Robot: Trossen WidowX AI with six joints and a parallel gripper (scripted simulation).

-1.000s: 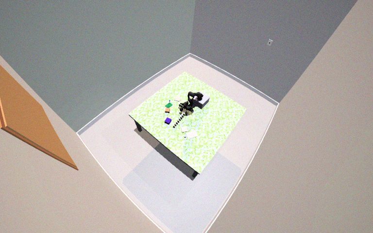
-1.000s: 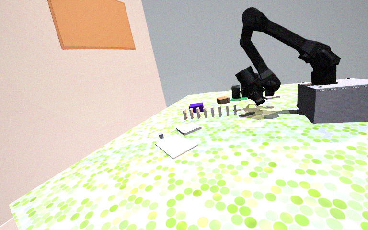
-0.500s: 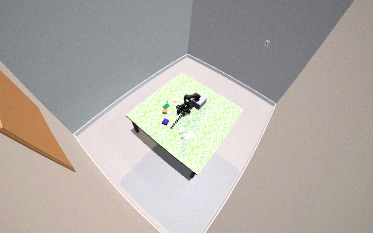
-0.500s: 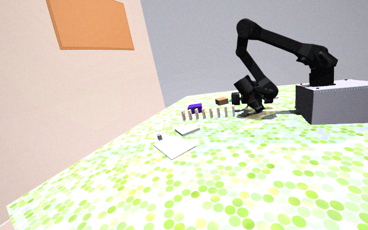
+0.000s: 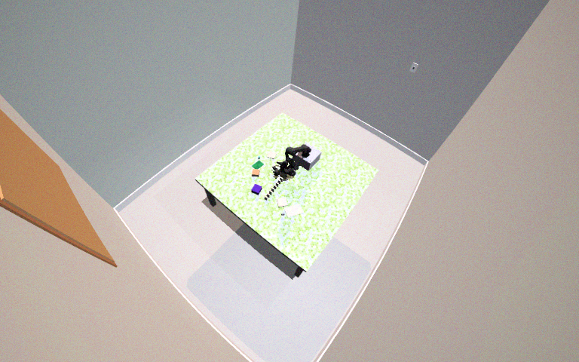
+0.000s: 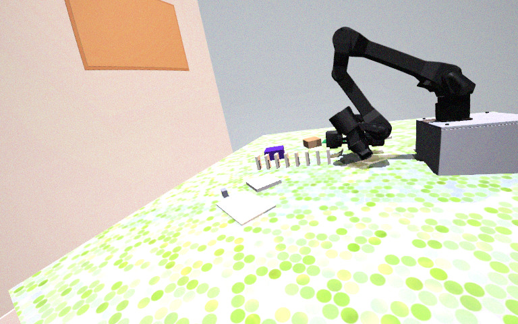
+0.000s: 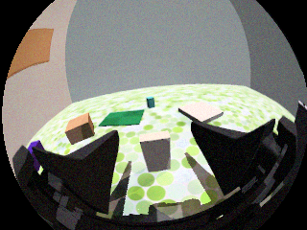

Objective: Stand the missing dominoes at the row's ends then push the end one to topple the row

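My gripper tip is 130 mm to the left of the green flat piece, 100 mm short of it and 50 mm above it. From my gripper tip the other things lie so: brown block: 180 mm ahead, 60 mm to the right, 30 mm below; then beige tile: 130 mm to the right, 90 mm behind, 40 mm below; then small teal cylinder: 180 mm to the right, 40 mm below, 30 mm ahead.
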